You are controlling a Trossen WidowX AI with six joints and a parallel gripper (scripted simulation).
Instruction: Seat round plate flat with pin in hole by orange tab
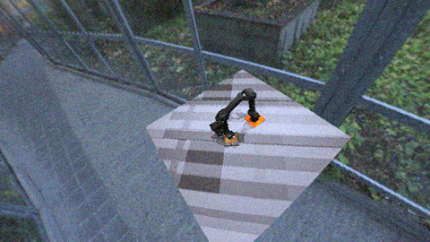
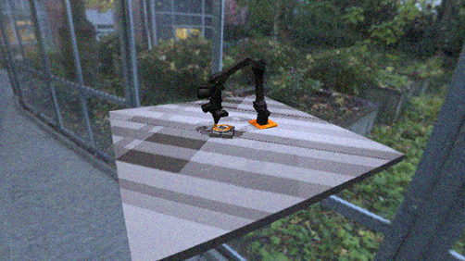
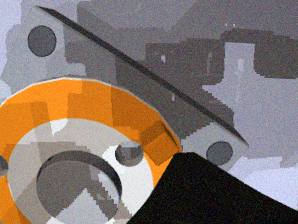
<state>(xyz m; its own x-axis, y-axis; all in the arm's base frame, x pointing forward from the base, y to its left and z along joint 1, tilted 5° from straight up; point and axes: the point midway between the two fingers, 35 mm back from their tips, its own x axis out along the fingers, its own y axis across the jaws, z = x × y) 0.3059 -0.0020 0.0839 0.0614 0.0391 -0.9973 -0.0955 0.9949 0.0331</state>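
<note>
Right now my gripper tip is 2 cm past the grey square base, 5 cm to the right of it and 2 cm above it.
</note>
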